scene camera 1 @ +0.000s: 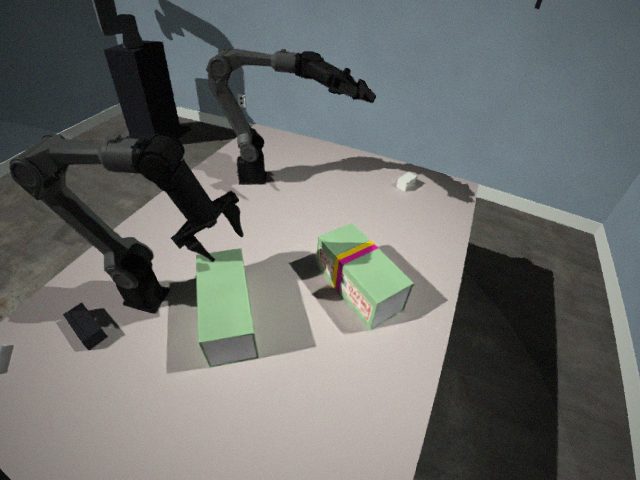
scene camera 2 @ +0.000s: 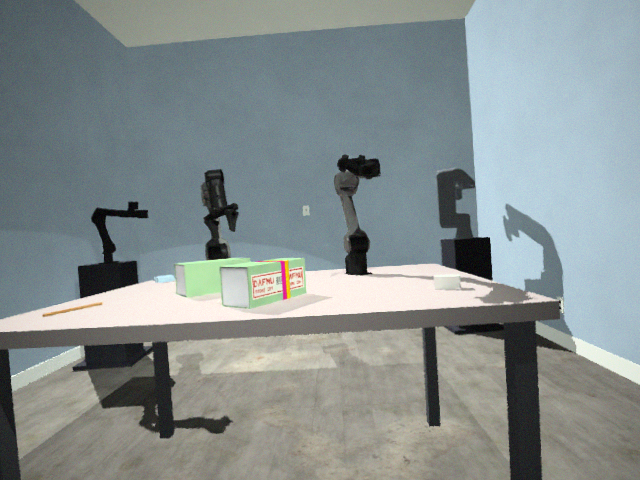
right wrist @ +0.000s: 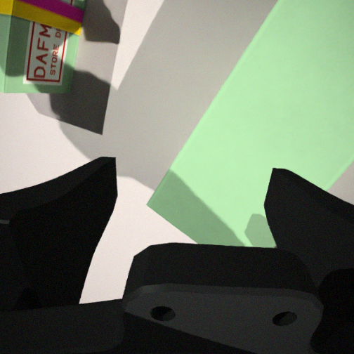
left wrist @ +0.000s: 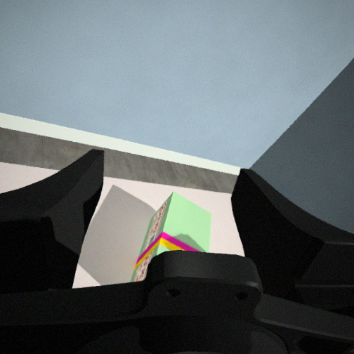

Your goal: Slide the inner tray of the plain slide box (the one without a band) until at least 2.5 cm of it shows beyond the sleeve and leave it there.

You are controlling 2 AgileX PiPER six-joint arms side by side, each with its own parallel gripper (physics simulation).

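Observation:
The plain slide box (scene camera 1: 223, 297) (scene camera 2: 199, 277) (right wrist: 280, 110) is light green with a grey-white end face. In scene camera 1 it lies at the centre left, with its inner tray flush at the near end; its far end is hidden there. My right gripper (scene camera 1: 227, 249) (scene camera 2: 221, 225) (right wrist: 192, 181) is open and empty, tilted down above the box's far end. My left gripper (scene camera 1: 373, 97) (left wrist: 171, 175) is open and empty, raised high above the table, well away from the plain box.
The banded green box (scene camera 1: 372, 279) (scene camera 2: 263, 283) (left wrist: 187, 220) (right wrist: 42, 55) lies beside the plain box, apart from it. A small white block (scene camera 1: 406, 181) (scene camera 2: 446, 282) lies farther off. A dark block (scene camera 1: 85, 325) is near the right arm's base. An orange stick (scene camera 2: 72, 309) lies on the table (scene camera 2: 382, 302).

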